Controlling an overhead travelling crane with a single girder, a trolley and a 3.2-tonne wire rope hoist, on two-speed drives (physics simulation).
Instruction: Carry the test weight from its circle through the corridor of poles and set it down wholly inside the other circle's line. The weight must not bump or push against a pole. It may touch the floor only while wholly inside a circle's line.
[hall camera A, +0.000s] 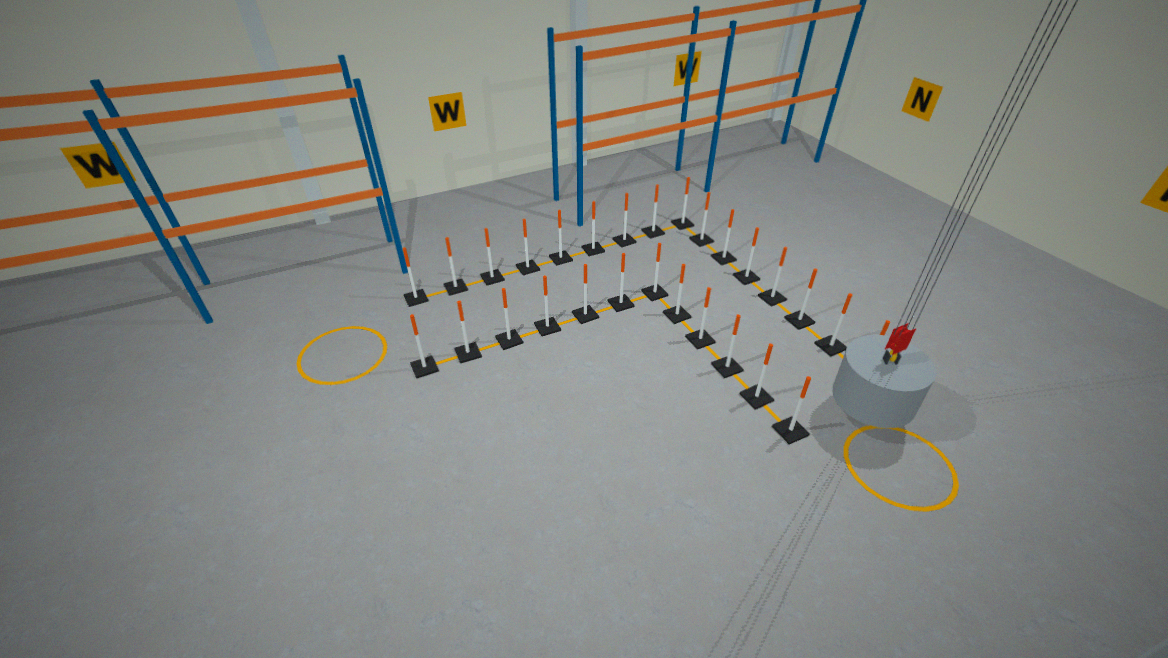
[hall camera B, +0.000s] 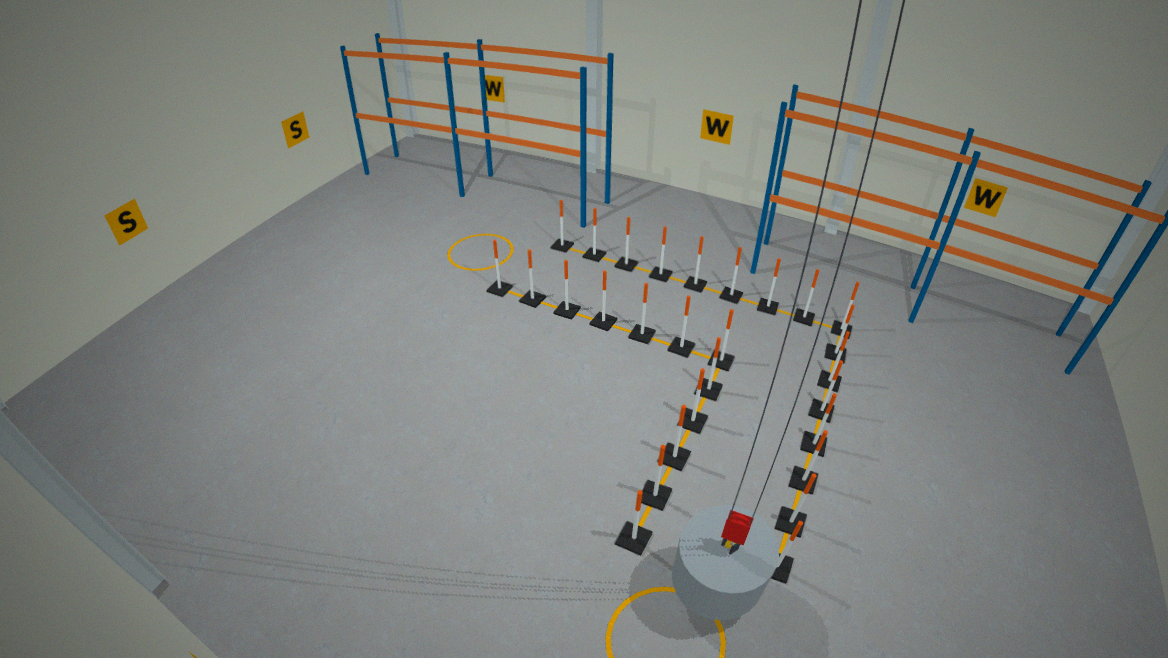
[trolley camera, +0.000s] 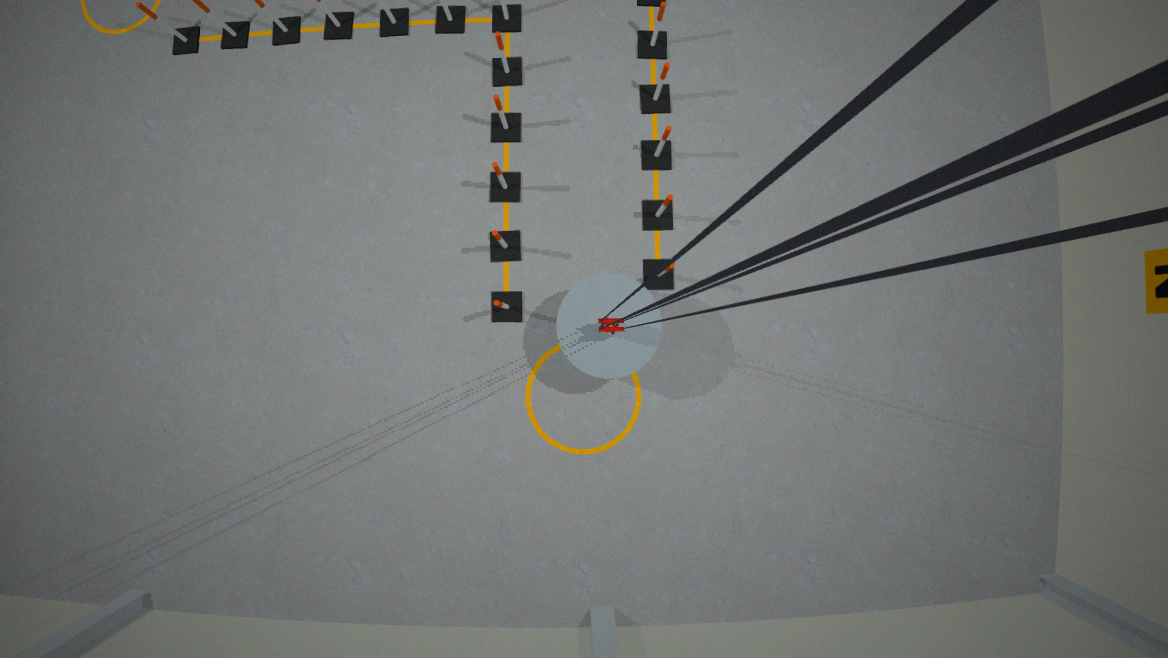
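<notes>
The test weight (hall camera A: 881, 400) (hall camera B: 720, 592) (trolley camera: 608, 359), a grey cylinder, hangs upright above the floor at the corridor mouth. My hook (hall camera A: 892, 357) (hall camera B: 731, 546) (trolley camera: 611, 325), under a red block, is shut on its top. In the trolley view the weight overlaps the near circle (hall camera A: 913, 508) (hall camera B: 608, 637) (trolley camera: 583, 451) and a corner of the right row's end pole base (trolley camera: 660, 273). Contact with that pole cannot be told; hall camera A mostly hides it. The left row's end pole base (hall camera A: 790, 429) (hall camera B: 633, 537) (trolley camera: 506, 306) stands apart. The far circle (hall camera A: 341, 383) (hall camera B: 476, 269) lies beyond the bent corridor.
Two rows of orange-tipped poles on black bases, joined by yellow lines, form the bent corridor. One blue and orange rack (hall camera A: 148, 216) (hall camera B: 583, 188) stands near the far circle, another rack (hall camera A: 579, 106) (hall camera B: 928, 277) beyond the bend. The ropes slant across the trolley view.
</notes>
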